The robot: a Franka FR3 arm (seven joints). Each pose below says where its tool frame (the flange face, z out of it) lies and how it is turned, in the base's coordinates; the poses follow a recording.
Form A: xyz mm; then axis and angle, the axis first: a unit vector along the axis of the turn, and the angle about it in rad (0 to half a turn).
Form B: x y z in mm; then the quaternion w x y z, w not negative. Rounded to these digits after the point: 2 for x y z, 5 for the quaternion.
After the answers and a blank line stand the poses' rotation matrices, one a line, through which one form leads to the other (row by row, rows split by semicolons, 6 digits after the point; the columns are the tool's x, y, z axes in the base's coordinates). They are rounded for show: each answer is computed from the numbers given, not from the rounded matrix.
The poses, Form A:
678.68 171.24 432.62 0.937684 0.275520 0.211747 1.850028
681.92 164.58 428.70 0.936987 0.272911 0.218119 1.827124
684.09 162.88 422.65 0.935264 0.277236 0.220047 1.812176
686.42 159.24 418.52 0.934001 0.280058 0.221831 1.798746
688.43 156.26 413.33 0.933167 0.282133 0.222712 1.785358
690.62 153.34 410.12 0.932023 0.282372 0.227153 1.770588
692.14 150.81 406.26 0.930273 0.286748 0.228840 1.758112
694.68 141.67 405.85 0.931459 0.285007 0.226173 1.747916
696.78 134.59 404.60 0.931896 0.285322 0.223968 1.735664
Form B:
678.68 171.24 432.62 0.60182 0.74886 0.22004 0.16911
681.92 164.58 428.70 0.61093 0.74180 0.21606 0.17268
684.09 162.88 422.65 0.61683 0.73614 0.21821 0.17320
686.42 159.24 418.52 0.62210 0.73126 0.21927 0.17368
688.43 156.26 413.33 0.62733 0.72671 0.21971 0.17344
690.62 153.34 410.12 0.63306 0.72148 0.21858 0.17584
692.14 150.81 406.26 0.63788 0.71644 0.22084 0.17624
694.68 141.67 405.85 0.64180 0.71431 0.21856 0.17345
696.78 134.59 404.60 0.64648 0.71097 0.21768 0.17087

0.845972 0.126011 0.518125; 0.533102 -0.178783 -0.826945; -0.011572 0.975786 -0.218423
0.846999 0.109553 0.520184; 0.531537 -0.160167 -0.831754; -0.007805 0.980992 -0.193892
0.844772 0.107602 0.524196; 0.534938 -0.143810 -0.832562; -0.014201 0.983738 -0.179047
0.843514 0.104593 0.526825; 0.536778 -0.129824 -0.833676; -0.018802 0.986005 -0.165651
0.843291 0.101729 0.527741; 0.536939 -0.116372 -0.835556; -0.023586 0.987982 -0.152758
0.842603 0.092774 0.530485; 0.538043 -0.102907 -0.836612; -0.023026 0.990355 -0.136626
0.840344 0.091592 0.534259; 0.541266 -0.088686 -0.836161; -0.029205 0.991840 -0.124102
0.844291 0.089613 0.528339; 0.534882 -0.080654 -0.841068; -0.032758 0.992706 -0.116028
0.846836 0.088598 0.524422; 0.530460 -0.069352 -0.844869; -0.038484 0.993650 -0.105728

